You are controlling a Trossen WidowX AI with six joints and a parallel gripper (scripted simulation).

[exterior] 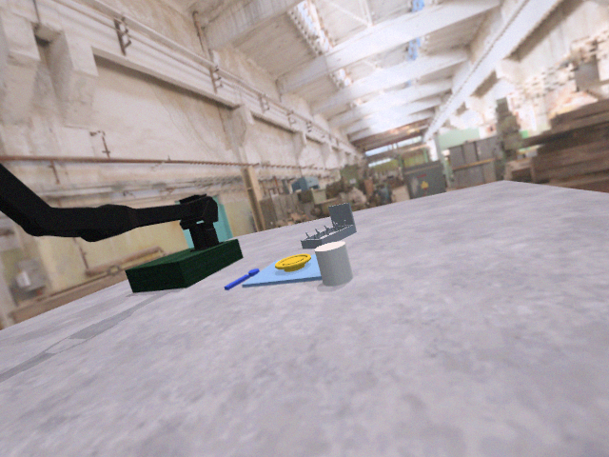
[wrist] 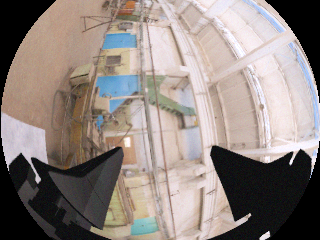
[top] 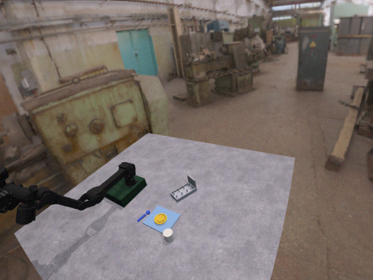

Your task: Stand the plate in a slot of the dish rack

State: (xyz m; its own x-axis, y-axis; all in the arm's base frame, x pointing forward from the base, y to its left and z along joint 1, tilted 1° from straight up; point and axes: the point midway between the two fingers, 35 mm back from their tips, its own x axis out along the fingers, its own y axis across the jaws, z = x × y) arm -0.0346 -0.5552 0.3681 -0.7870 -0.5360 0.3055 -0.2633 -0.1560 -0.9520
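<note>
Right now my gripper tip is 370 mm short of the plate, 490 mm to the right of it and 430 mm above it. Round my gripper tip: white cup 480 mm ahead, 440 mm to the left, 420 mm below; then small blue spoon 270 mm ahead, 470 mm to the left, 450 mm below; then light blue mat 370 mm ahead, 500 mm to the left, 450 mm below.
</note>
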